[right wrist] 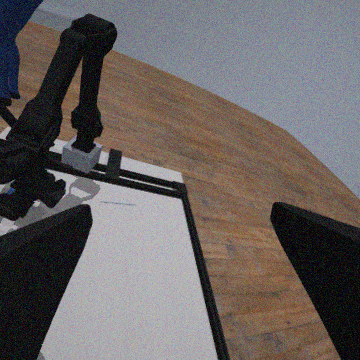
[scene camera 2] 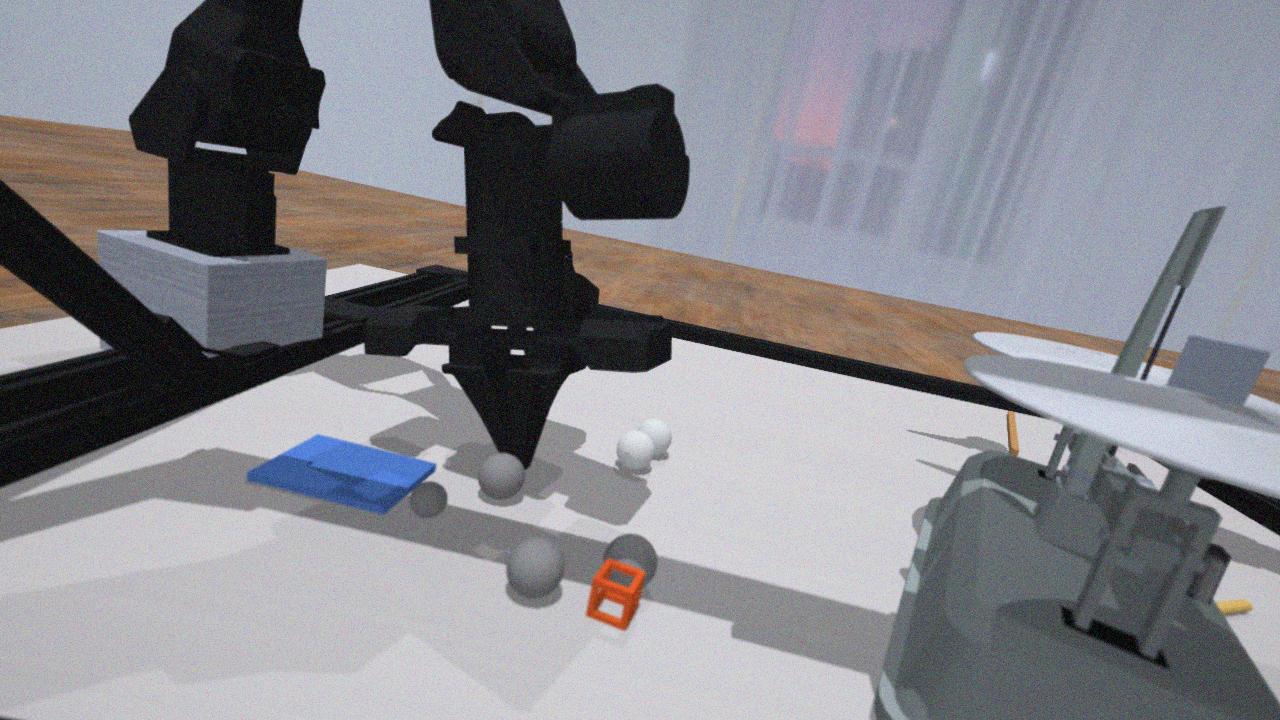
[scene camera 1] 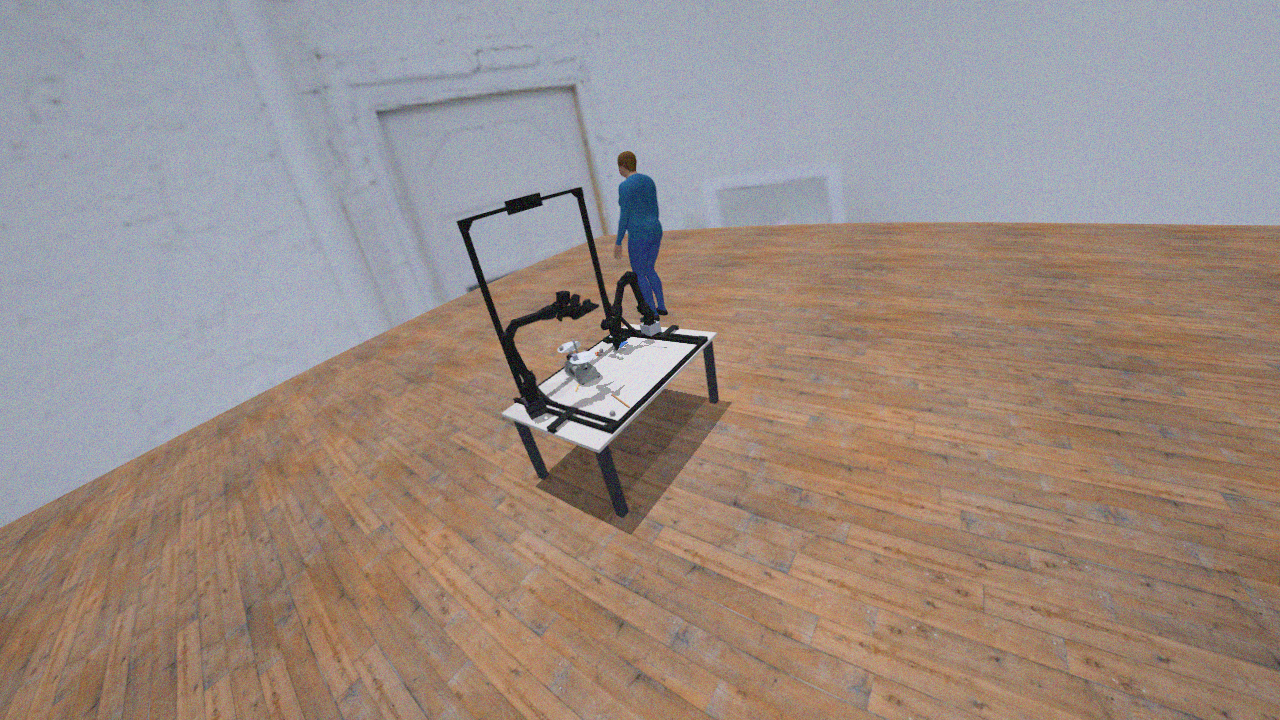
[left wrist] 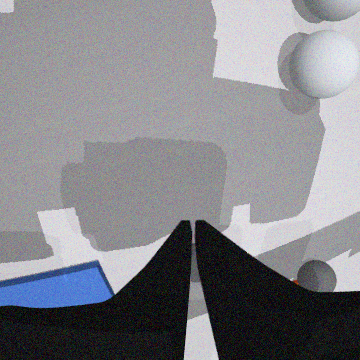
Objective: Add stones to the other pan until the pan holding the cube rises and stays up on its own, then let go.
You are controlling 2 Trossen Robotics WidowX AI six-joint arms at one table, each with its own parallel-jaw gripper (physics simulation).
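Places are measured from the left arm's base along level axes (x ahead, y right, z down), in centimetres.
Where they show: left gripper, fingertip midpoint: (right wrist: 21, 216) (scene camera 2: 518, 469) (scene camera 1: 617, 350) (left wrist: 191, 228); right gripper, fingertip midpoint: (right wrist: 182, 212) (scene camera 1: 594, 308); left arm's base, origin of the base link: (right wrist: 83, 145) (scene camera 2: 221, 245) (scene camera 1: 649, 323); right arm's base, origin of the base link: (scene camera 1: 532, 399).
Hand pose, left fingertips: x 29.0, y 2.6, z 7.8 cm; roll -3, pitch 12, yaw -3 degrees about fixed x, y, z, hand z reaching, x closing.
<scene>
Each offset is from my left fingertips to the top centre of the thing. "*": to the spot under its first point.
My left gripper (scene camera 2: 519, 458) (left wrist: 191, 228) is shut with nothing visibly held. Its tips point down just behind a grey round stone @(dy +2.3, dx +0.1, dz -1.9 cm) (scene camera 2: 501, 475). A smaller grey stone @(dy +6.7, dx -1.7, dz -1.1 cm) (scene camera 2: 427, 498) lies by the blue plate. Two larger grey stones @(dy +9.1, dx +6.5, dz -1.9 cm) (scene camera 2: 535, 565) @(dy +5.7, dx +10.1, dz -1.9 cm) (scene camera 2: 630, 550) lie nearer scene camera 2, and two white stones @(dy -7.7, dx +5.1, dz -1.9 cm) (scene camera 2: 635, 450) @(dy -11.1, dx +5.3, dz -1.9 cm) (scene camera 2: 654, 436) lie beyond the gripper. The grey cube @(dy -10.6, dx +35.4, dz -16.5 cm) (scene camera 2: 1219, 368) appears to sit on the rear pan @(* dy -15.7, dx +27.9, dz -13.5 cm) (scene camera 2: 1029, 343); the front pan @(* dy +6.6, dx +25.5, dz -14.7 cm) (scene camera 2: 1074, 394) hides its bottom. Pan heights are unclear. My right gripper (scene camera 1: 594, 307) (right wrist: 182, 212) is open and empty, above the table.
The balance's grey-green body @(* dy +4.5, dx +24.7, dz -5.5 cm) (scene camera 2: 966, 573) stands at the right in scene camera 2. A blue plate @(dy +5.9, dx -7.9, dz +0.4 cm) (scene camera 2: 344, 474) (left wrist: 60, 287) lies left of the left gripper. An orange open cube frame @(dy +8.0, dx +10.4, dz -1.1 cm) (scene camera 2: 614, 588) touches or overlaps a grey stone. A black frame (scene camera 1: 474, 264) rises over the table.
</scene>
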